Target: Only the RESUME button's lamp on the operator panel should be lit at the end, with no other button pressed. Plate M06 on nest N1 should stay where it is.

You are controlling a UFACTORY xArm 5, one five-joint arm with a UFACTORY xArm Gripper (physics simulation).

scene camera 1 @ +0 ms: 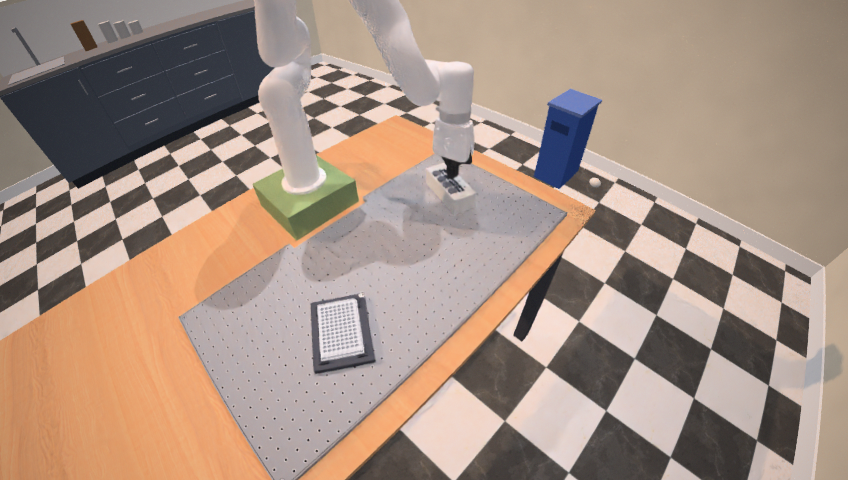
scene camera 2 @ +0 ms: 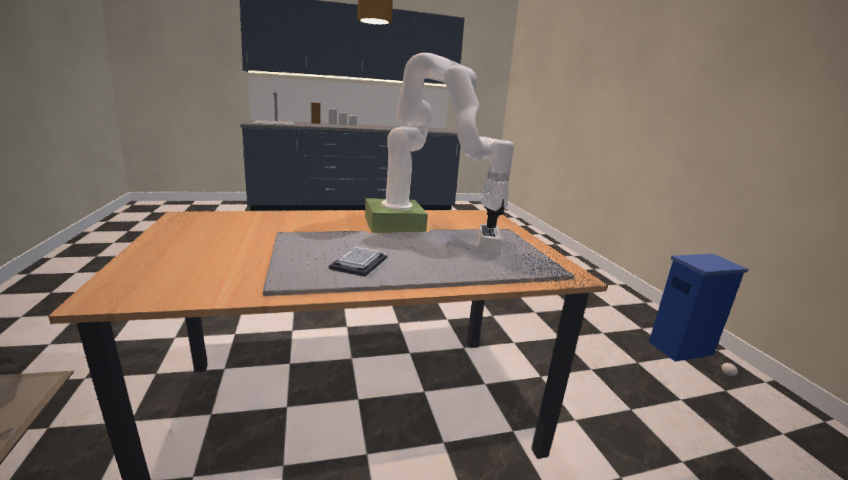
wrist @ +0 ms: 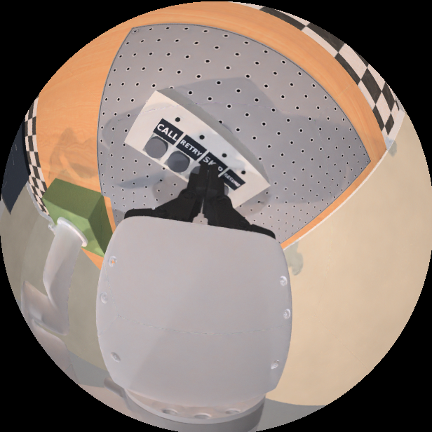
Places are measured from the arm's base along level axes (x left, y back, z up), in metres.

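Pixels of known places: gripper, between the fingertips: (scene camera 1: 452, 176) (scene camera 2: 491, 227); arm's base, origin of its link: (scene camera 1: 304, 181) (scene camera 2: 396, 205).
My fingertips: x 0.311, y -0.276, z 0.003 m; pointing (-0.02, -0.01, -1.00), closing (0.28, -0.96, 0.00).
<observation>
Ahead of a thing's pixels: the offset from my fingertips to its middle. Level surfaces: height alone.
The white operator panel {dy +0.011, dx +0.003, dz -0.044 m} (scene camera 1: 467, 199) (scene camera 2: 489, 240) (wrist: 145, 121) stands on the perforated board. In the wrist view its labels read CALL, RETRY, SKIP and RESUME, and its four small lamps look dark. The CALL button (wrist: 156, 146) and RETRY button (wrist: 178, 161) show; the SKIP button is behind the fingers and the RESUME button (wrist: 226, 190) is mostly hidden. My gripper (scene camera 1: 453, 175) (scene camera 2: 491, 226) (wrist: 206, 174) is shut and empty, its tips low over the SKIP/RESUME end; contact cannot be told. White plate M06 {dy -0.158, dx -0.472, dz -0.053 m} (scene camera 1: 339, 330) (scene camera 2: 360, 256) lies on the dark nest N1 {dy -0.158, dx -0.472, dz -0.063 m} (scene camera 1: 343, 366) (scene camera 2: 355, 271).
The grey perforated board {dz -0.072 m} (scene camera 1: 238, 356) (scene camera 2: 309, 282) (wrist: 165, 50) lies on the wooden table {dz -0.084 m} (scene camera 1: 107, 356) (scene camera 2: 178, 261). The green base block (scene camera 1: 321, 208) (scene camera 2: 397, 221) (wrist: 75, 200) carries the arm. A blue bin (scene camera 1: 565, 142) (scene camera 2: 693, 312) stands on the floor beyond the table.
</observation>
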